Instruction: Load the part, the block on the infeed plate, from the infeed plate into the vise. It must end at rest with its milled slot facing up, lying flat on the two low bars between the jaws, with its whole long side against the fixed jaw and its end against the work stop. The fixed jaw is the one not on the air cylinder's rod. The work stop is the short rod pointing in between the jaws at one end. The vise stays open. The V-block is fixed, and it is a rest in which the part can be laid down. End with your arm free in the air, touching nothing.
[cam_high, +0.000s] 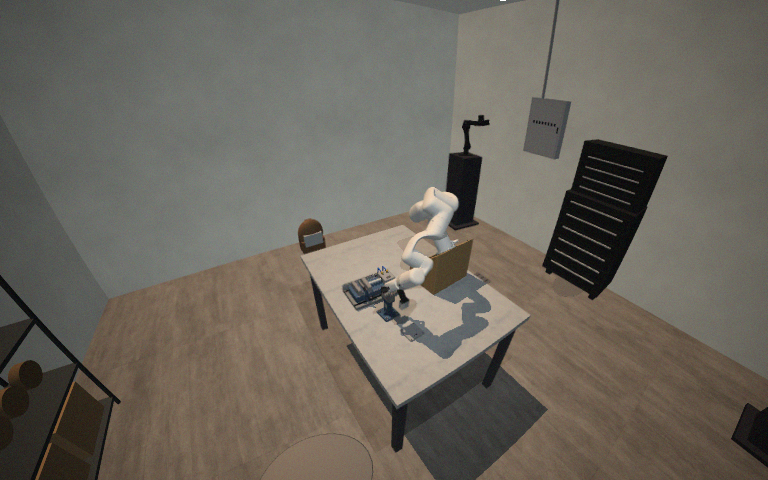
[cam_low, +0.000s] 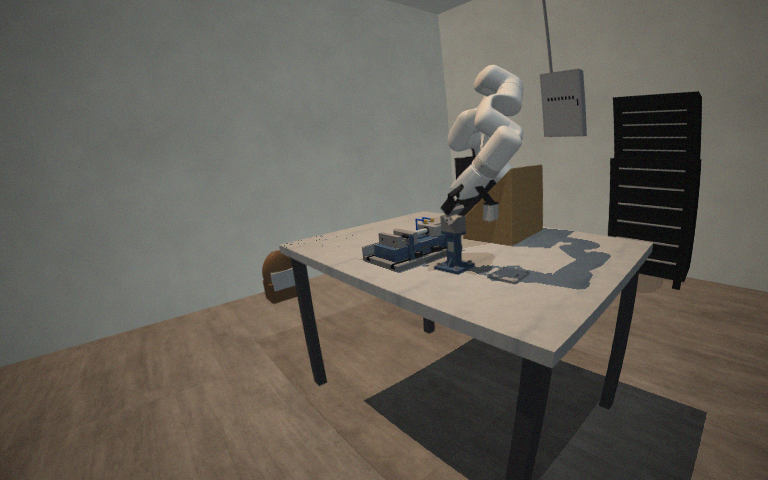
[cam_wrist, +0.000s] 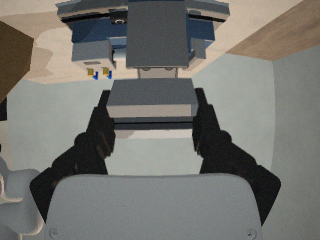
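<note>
The part is right at my hand. The rest, counted from my hand: moving jaw: 20 cm to the right, 11 cm below, 5 cm ahead; air cylinder rod: 20 cm to the right, 11 cm below; work stop: 15 cm to the right, 10 cm below, 8 cm ahead.
</note>
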